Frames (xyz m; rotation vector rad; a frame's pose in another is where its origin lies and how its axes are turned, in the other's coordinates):
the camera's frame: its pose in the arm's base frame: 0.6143 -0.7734 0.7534 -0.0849 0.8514 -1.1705
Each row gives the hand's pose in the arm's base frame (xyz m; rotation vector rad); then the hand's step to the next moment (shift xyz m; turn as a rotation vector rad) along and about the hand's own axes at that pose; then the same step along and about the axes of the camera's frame.
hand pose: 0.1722 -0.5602 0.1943 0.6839 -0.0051 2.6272
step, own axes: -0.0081 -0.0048 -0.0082 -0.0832 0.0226 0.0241
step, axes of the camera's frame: 0.0051 0.0098 -0.0059 0.0636 0.0356 0.0519
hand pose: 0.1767 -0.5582 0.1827 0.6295 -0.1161 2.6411
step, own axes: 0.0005 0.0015 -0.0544 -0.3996 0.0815 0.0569
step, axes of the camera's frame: 0.0164 0.0084 -0.0512 0.3037 0.2012 0.1920
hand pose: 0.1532 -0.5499 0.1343 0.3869 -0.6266 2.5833
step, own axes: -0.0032 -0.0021 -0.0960 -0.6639 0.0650 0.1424
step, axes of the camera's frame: 0.0039 0.0505 -0.0817 0.4466 0.3488 0.3796
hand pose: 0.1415 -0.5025 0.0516 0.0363 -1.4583 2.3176
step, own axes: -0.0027 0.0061 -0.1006 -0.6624 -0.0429 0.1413
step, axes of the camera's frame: -0.0399 0.0751 -0.0541 0.3660 0.3504 0.4514
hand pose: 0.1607 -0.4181 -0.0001 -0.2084 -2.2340 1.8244
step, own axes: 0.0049 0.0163 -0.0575 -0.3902 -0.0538 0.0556
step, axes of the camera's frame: -0.0450 0.0354 -0.0178 0.1821 0.2063 0.2873
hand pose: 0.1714 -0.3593 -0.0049 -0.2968 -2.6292 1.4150
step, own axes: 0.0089 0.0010 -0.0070 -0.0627 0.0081 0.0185
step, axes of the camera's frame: -0.0096 -0.0034 -0.0051 0.0386 0.0426 0.0322
